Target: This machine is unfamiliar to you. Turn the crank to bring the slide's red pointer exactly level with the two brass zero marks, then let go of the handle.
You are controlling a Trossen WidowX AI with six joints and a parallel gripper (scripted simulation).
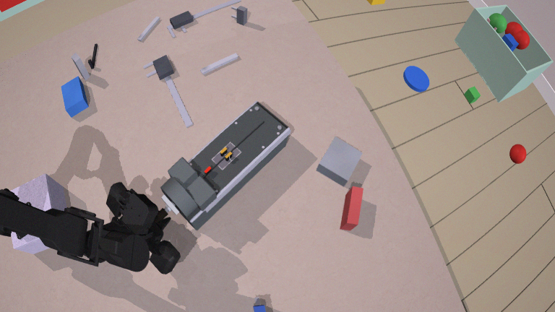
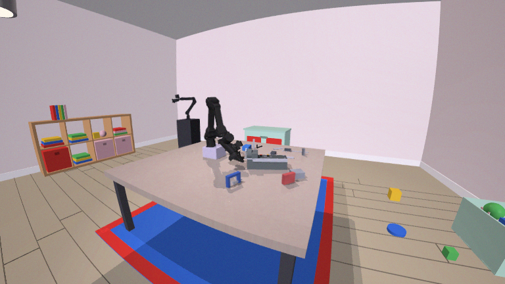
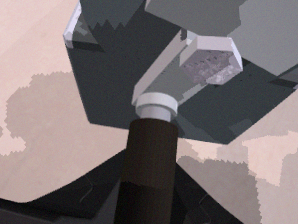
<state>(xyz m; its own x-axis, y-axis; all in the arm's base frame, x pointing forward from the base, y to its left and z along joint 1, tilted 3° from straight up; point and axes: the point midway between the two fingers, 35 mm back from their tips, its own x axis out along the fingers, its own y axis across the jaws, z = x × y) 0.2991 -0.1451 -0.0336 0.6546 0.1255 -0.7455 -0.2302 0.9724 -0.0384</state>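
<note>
The red pointer is 110 mm ahead of my gripper tip, 20 mm to the left of it and 50 mm above it. Round my gripper tip: dark brown crank handle: 20 mm behind, 30 mm above; then red block: 320 mm ahead, 170 mm to the right; then grey block: 360 mm ahead, 80 mm to the right, 10 mm below.
</note>
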